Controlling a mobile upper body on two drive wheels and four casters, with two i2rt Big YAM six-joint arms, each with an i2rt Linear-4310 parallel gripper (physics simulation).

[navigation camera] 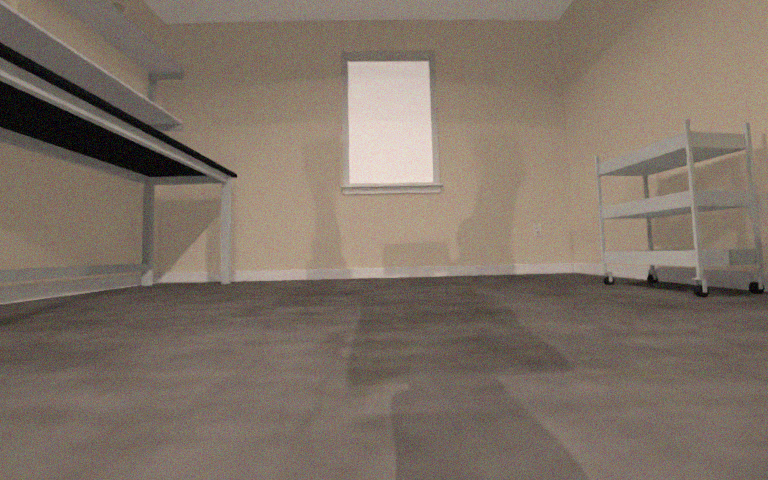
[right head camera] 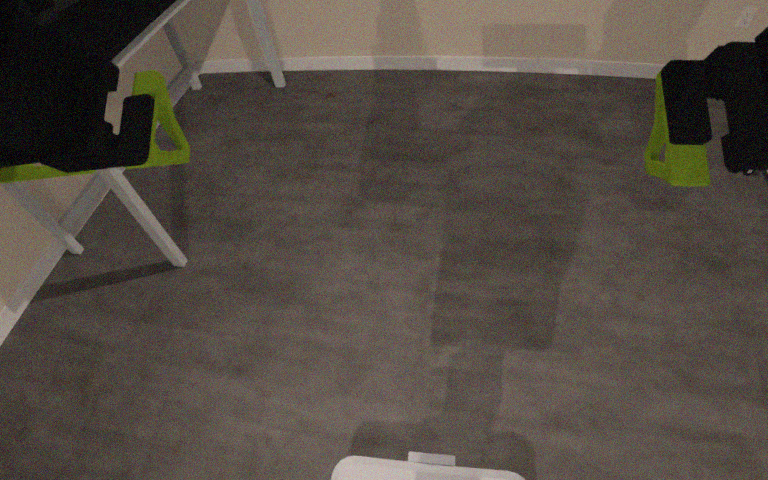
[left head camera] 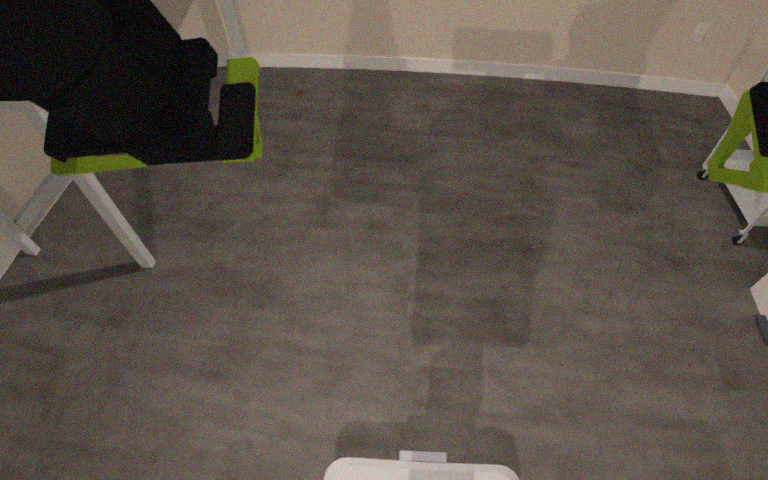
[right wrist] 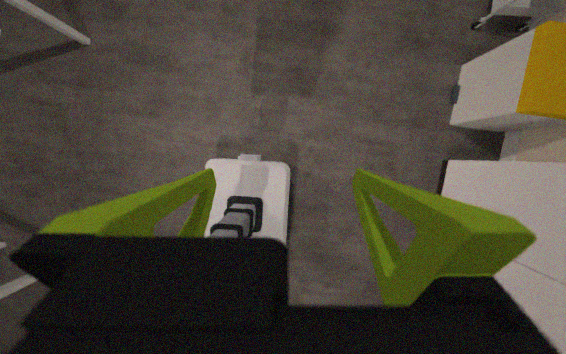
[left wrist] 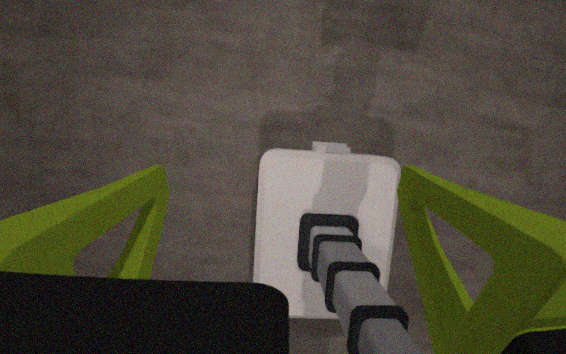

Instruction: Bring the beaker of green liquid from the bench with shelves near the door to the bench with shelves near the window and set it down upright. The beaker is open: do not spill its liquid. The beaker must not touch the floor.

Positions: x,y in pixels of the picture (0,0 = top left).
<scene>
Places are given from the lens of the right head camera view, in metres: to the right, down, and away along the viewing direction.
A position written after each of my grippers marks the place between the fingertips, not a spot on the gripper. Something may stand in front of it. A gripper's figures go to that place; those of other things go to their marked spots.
my left gripper (right head camera: 139,160): -0.21, -0.07, 0.35
my right gripper (right head camera: 713,164): 0.23, -0.05, 0.28
</scene>
